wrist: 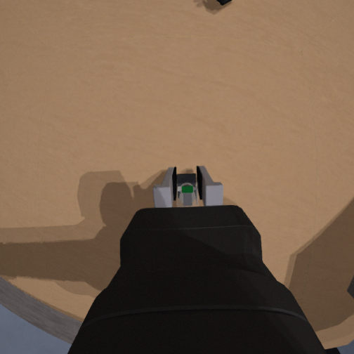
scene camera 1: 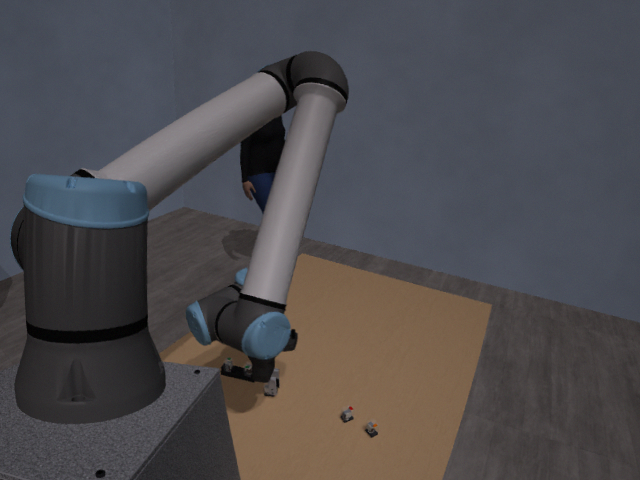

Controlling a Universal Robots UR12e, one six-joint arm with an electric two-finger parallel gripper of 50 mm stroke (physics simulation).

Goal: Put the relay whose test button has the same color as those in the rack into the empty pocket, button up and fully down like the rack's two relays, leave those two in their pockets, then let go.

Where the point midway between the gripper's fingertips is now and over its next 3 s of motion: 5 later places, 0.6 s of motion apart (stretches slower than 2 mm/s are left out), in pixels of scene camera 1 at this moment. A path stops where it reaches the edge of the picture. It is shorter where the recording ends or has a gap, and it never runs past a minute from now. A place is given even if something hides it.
My gripper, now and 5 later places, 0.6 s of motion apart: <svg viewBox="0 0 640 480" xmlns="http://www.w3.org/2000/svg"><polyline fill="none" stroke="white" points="274,390 274,388 273,381 273,381 270,381 269,387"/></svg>
